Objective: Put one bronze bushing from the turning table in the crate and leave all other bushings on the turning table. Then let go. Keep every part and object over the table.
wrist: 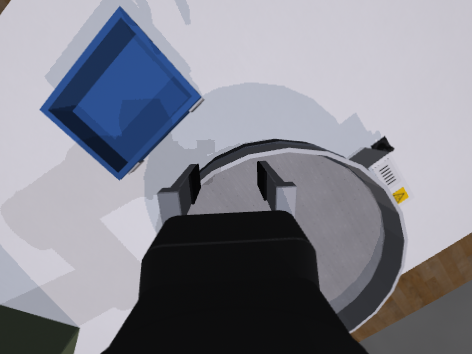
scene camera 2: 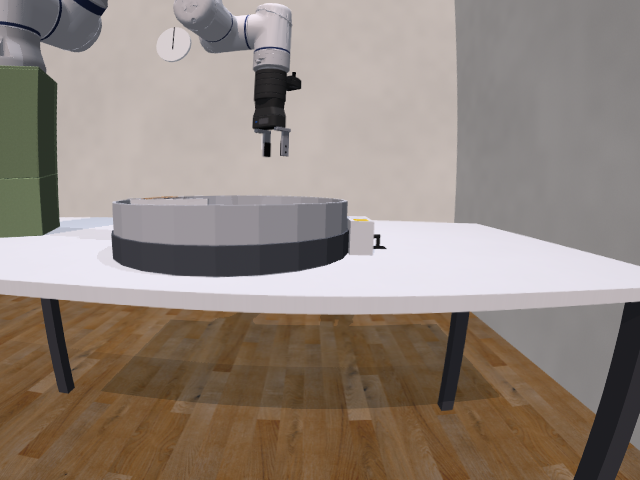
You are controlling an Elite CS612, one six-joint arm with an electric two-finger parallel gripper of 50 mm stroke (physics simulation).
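Where they show: gripper, between the fingertips: [wrist: 228,174] [scene camera 2: 275,156]; arm's base, origin of its link: [scene camera 2: 8,74].
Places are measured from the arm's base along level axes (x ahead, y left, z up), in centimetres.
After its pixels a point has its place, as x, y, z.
Observation:
The turning table [scene camera 2: 232,224] @[74.4, -23.1, -35.4] [wrist: 332,200] @[80.2, 1.9, -36.7] is a round grey pan with a raised wall on a dark base. In the scene view, a thin bronze-coloured sliver [scene camera 2: 164,197] @[49.8, 1.2, -33.0] shows just above its left rim; I cannot tell single bushings there. No bushing shows in the wrist view, where my gripper body hides part of the pan. The blue crate [wrist: 92,70] @[58.4, 38.9, -39.2] is at the upper left of the wrist view and looks empty; it does not show in the scene view. My gripper [scene camera 2: 275,153] @[69.7, 18.1, -23.6] [wrist: 228,174] @[69.7, 18.1, -23.6] is open and empty, pointing down, high above the turning table.
A pale box with a yellow label [scene camera 2: 360,237] @[90.3, -5.3, -39.0] [wrist: 387,175] @[89.6, 1.4, -36.2] and a small black bracket [scene camera 2: 378,241] @[93.9, 2.9, -40.8] [wrist: 382,145] @[94.1, 3.6, -41.9] is at the turning table's side. The white table [scene camera 2: 465,268] @[106.7, -12.7, -42.0] carries these. A green pedestal [scene camera 2: 20,149] @[10.0, -3.6, -20.7] [wrist: 35,330] @[8.6, 6.1, -39.1] stands at the left.

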